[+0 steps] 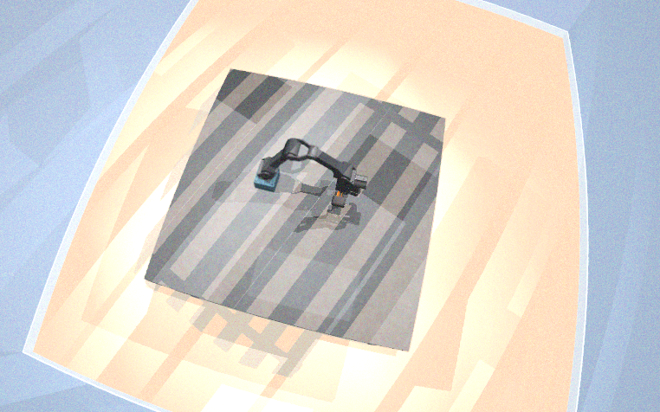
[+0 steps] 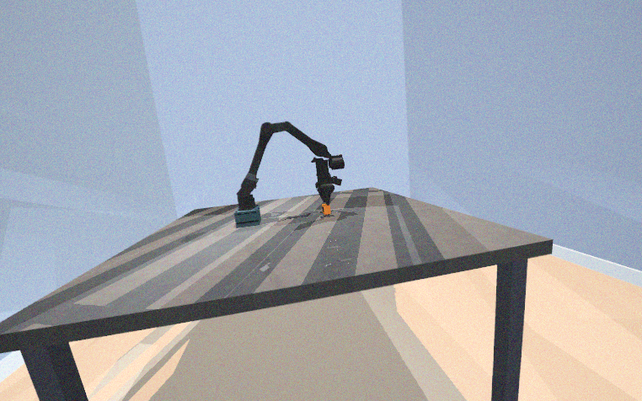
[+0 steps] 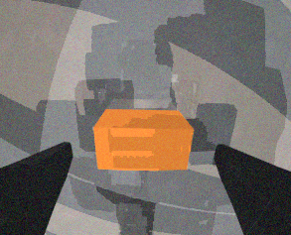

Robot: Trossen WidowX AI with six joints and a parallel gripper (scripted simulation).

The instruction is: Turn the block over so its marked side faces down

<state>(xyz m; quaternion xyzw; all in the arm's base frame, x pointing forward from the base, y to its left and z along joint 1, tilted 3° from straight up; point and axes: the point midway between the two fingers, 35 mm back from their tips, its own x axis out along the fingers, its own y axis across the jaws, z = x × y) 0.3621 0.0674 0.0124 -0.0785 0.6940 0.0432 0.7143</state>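
The orange block is 3 cm below my gripper tip and 1 cm behind it.
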